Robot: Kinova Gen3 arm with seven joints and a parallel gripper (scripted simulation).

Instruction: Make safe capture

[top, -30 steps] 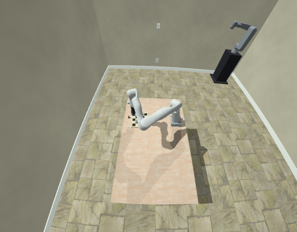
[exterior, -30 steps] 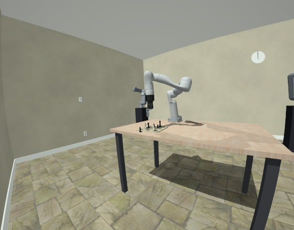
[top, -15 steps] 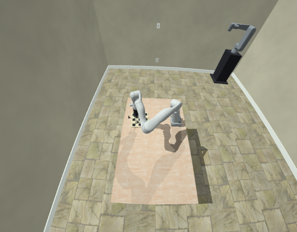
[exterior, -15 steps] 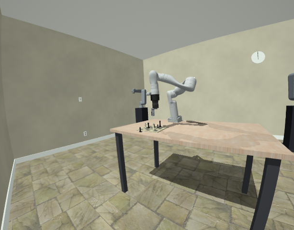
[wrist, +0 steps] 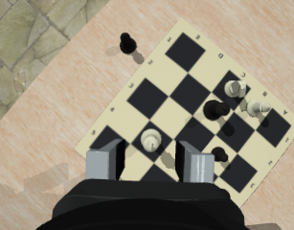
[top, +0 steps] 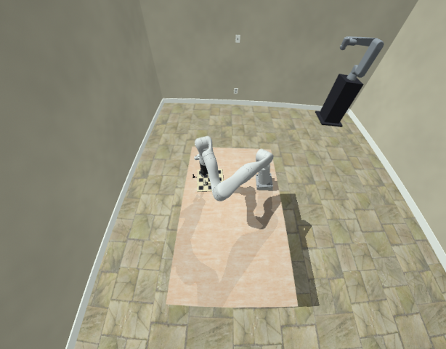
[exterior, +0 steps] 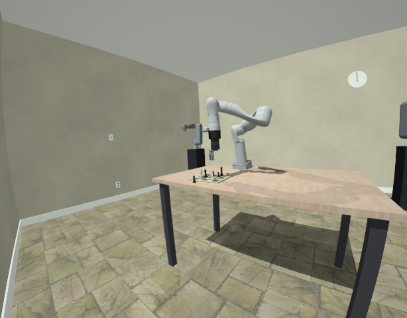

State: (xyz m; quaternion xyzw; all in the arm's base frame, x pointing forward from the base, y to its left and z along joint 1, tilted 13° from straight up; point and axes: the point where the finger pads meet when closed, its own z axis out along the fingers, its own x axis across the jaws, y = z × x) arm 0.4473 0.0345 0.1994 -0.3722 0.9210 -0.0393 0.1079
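Now: hand 11 cm above the white chess piece. The rest, counted from my hand: white piece (12 cm to the right, 12 cm below, 3 cm behind); chessboard (14 cm below, 4 cm to the right, 4 cm behind).
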